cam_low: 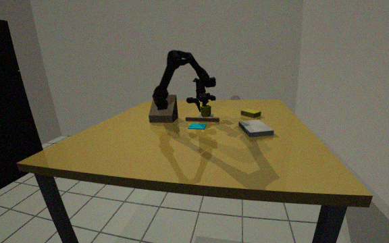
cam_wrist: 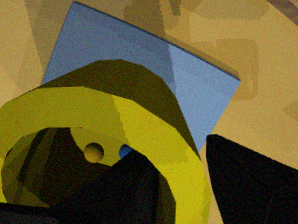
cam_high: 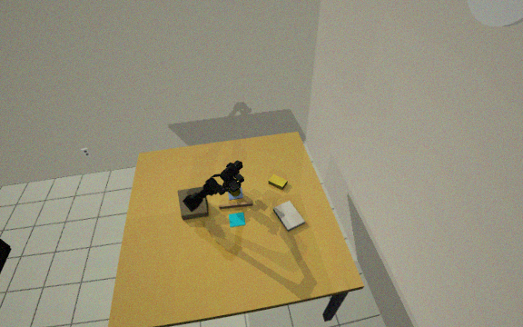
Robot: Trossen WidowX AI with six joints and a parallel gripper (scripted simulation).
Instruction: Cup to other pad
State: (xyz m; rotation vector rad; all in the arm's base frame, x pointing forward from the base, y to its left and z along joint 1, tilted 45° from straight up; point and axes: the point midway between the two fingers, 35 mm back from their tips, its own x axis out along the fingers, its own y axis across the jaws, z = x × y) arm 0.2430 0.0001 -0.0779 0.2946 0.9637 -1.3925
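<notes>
My gripper tip is now 19 cm to the left of the cyan pad, 4 cm above it and 1 cm past it. Also, from my gripper tip: yellow cup: 2 cm ahead, 1 cm to the left; grey flat box: 30 cm ahead, 27 cm to the right, 2 cm below; thin bar: 9 cm to the right, 3 cm below, 1 cm ahead.
</notes>
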